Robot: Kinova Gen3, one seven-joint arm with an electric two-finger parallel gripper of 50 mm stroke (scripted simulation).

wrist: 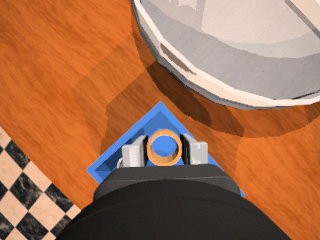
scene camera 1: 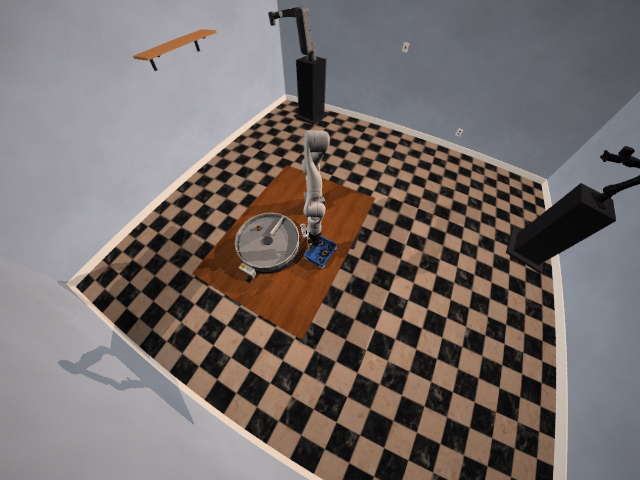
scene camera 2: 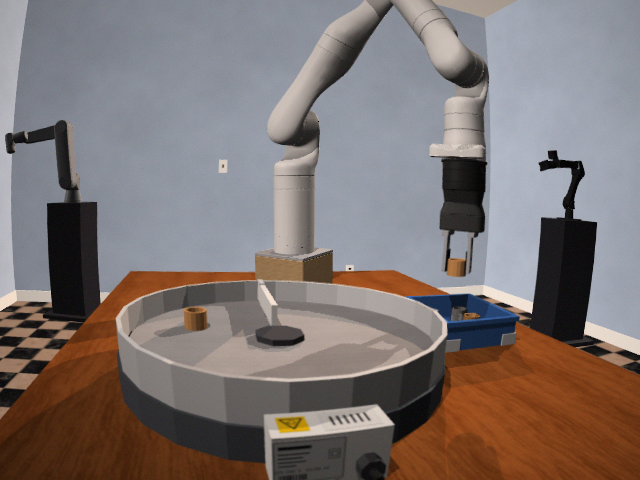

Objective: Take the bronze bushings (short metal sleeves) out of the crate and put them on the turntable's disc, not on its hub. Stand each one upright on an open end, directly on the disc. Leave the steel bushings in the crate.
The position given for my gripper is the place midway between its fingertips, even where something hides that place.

Observation:
In view: my gripper (scene camera 2: 456,271) and a blue crate (wrist: 154,120).
My gripper shows as well in the wrist view (wrist: 164,145).

